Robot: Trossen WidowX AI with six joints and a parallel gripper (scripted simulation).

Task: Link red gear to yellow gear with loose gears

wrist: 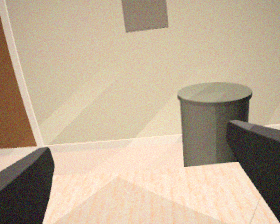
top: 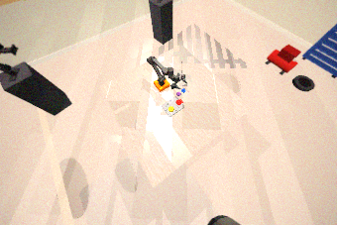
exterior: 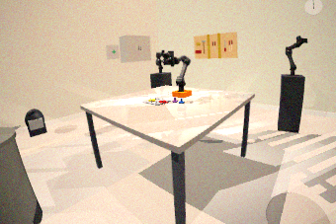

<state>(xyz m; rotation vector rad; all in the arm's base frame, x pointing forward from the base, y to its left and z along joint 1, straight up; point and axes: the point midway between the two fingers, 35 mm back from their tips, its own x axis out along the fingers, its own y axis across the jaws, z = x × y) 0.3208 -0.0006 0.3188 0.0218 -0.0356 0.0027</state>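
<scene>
Now: the purple gear 12 cm behind my gripper tip, 6 cm to the left of it and 36 cm below it. Also, from my gripper tip: yellow gear: 4 cm behind, 15 cm to the right, 35 cm below; blue gear: 11 cm behind, 13 cm to the left, 36 cm below; red gear: 4 cm behind, 2 cm to the right, 36 cm below.
</scene>
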